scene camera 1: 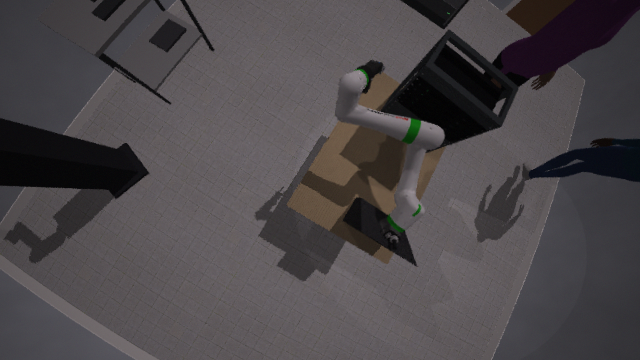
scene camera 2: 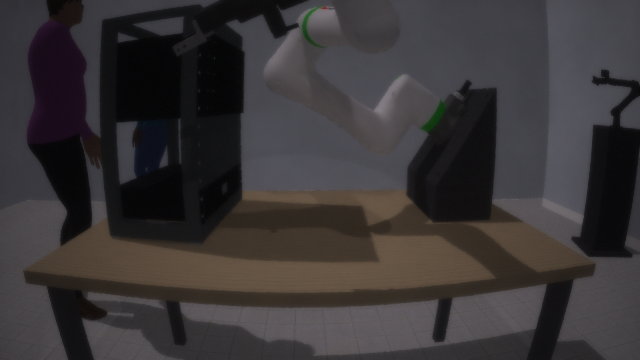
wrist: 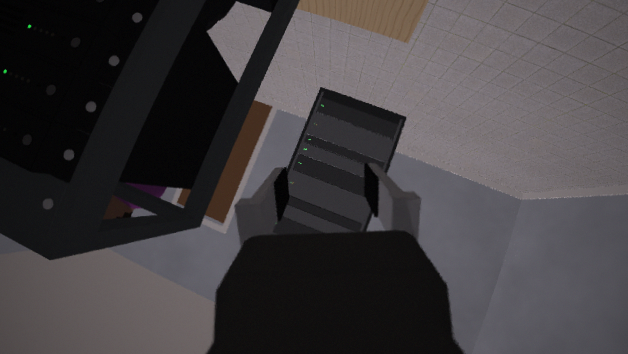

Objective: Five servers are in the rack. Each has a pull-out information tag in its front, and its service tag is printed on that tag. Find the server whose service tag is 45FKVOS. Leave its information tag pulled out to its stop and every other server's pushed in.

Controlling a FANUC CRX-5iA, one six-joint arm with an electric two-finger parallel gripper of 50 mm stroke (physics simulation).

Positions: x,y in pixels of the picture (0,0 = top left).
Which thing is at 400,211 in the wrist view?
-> My gripper.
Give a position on a dark rack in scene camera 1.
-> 446,88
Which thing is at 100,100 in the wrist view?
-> A dark rack.
